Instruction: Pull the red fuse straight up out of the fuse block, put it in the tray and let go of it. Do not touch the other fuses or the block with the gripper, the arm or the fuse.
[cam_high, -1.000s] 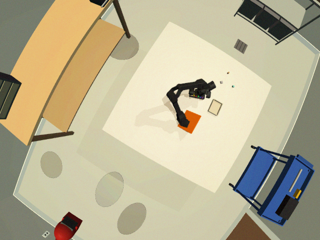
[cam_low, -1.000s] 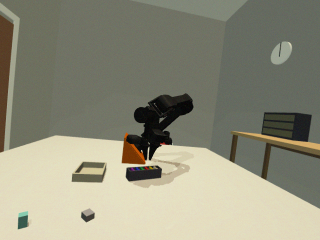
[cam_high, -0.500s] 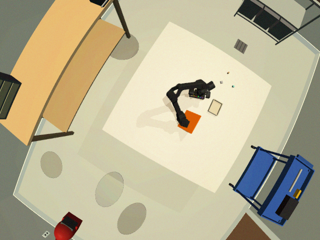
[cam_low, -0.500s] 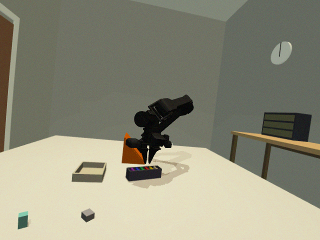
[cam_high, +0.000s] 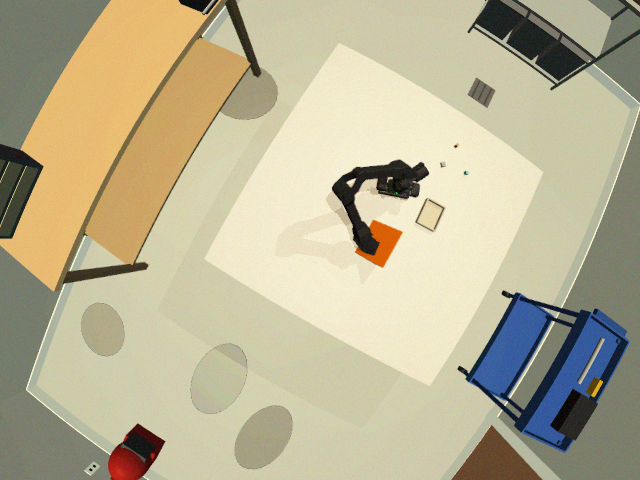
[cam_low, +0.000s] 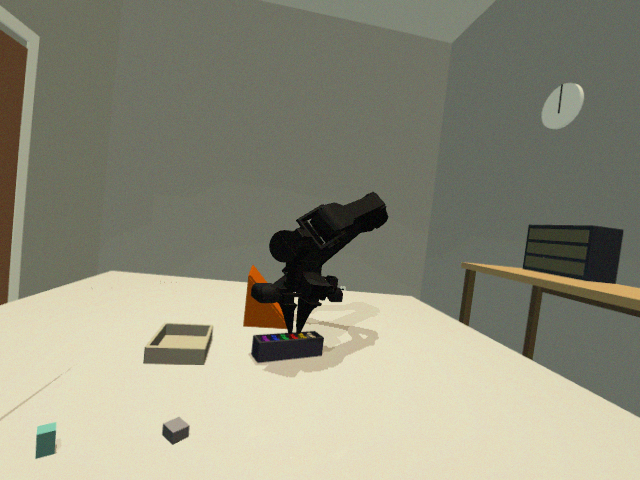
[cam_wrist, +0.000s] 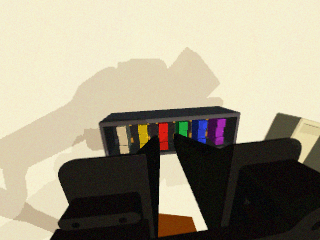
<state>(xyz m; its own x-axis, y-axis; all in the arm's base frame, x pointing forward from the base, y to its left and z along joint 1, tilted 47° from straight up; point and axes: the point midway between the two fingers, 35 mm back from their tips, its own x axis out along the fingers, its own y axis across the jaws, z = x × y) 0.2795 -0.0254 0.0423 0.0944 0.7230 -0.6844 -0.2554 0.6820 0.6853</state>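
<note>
My gripper tip is now 20 mm above the red fuse. From my gripper tip the other things lie so: grey cube (240 mm ahead, 180 mm to the right, 40 mm below); tray (20 mm behind, 220 mm to the right, 40 mm below).
</note>
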